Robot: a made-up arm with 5 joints.
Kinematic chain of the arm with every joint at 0, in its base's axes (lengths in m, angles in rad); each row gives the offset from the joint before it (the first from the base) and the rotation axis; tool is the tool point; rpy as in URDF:
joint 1: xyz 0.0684 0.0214 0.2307 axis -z
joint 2: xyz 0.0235 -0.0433 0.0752 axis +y
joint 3: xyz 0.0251 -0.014 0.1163 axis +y
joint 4: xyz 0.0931 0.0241 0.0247 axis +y
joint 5: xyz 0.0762 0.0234 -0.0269 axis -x
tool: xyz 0.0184 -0.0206 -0.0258 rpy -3.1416 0 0
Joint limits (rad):
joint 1: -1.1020..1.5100
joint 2: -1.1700..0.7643
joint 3: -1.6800..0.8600
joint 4: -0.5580..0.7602
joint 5: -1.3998..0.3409
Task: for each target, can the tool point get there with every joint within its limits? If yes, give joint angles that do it. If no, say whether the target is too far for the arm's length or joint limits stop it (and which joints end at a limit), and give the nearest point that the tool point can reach.
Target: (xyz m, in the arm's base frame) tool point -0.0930 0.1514 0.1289
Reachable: no: joint limits stop it (at a limit: joint 1, joint 2, joint 3, joint 5) | nearest point 0.0948 0.1003 0.1883 | short by 0.203 m
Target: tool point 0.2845 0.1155 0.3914
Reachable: yes | joints -0.4570 -0.0493 0.0874 -0.1096 -0.6392
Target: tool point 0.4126 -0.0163 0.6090
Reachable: no: too far | nearest point 0.3277 -0.0070 0.5288 | short by 0.117 m
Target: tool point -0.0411 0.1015 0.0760
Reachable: no: joint limits stop it (at a limit: joint 1, joint 2, joint 3, joint 5) | nearest point 0.0968 0.1044 0.1855 | short by 0.176 m
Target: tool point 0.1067 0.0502 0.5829
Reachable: yes | joints -0.5751 -0.7818 -0.3875 -0.2025 -1.0810
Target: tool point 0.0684 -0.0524 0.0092
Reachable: no: joint limits stop it (at a limit: joint 2, joint 3) | nearest point 0.0684 -0.0932 0.1697 | short by 0.166 m
